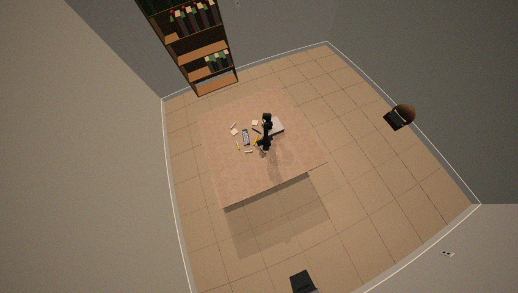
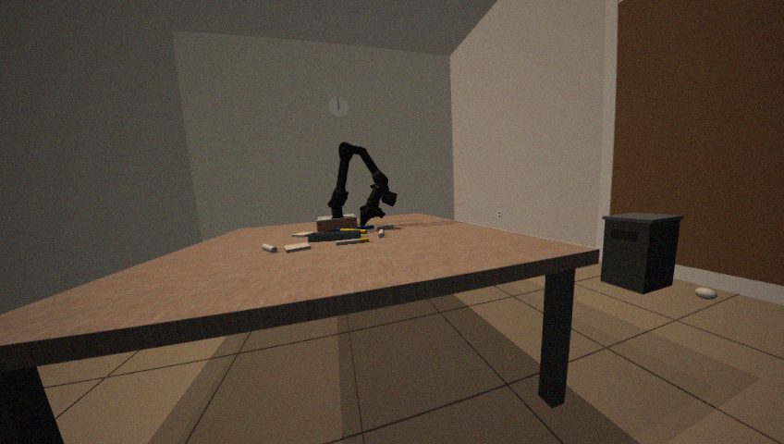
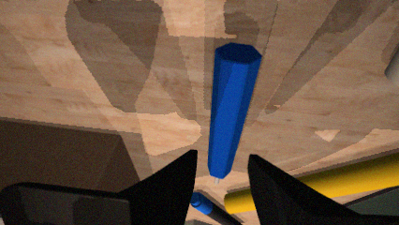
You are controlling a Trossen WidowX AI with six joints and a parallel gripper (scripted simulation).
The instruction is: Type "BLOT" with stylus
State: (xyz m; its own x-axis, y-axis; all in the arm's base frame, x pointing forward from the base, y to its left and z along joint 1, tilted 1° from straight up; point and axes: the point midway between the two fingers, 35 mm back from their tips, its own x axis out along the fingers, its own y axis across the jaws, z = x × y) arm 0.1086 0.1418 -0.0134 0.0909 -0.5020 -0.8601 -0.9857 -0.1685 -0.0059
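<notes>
Now: the blue stylus 20 mm to the right of my gripper tip and 10 mm below it. Round my gripper tip: yellow pen: 80 mm ahead, 40 mm to the right, 10 mm below; then cream pad: 310 mm ahead, 240 mm to the right, 10 mm below.
</notes>
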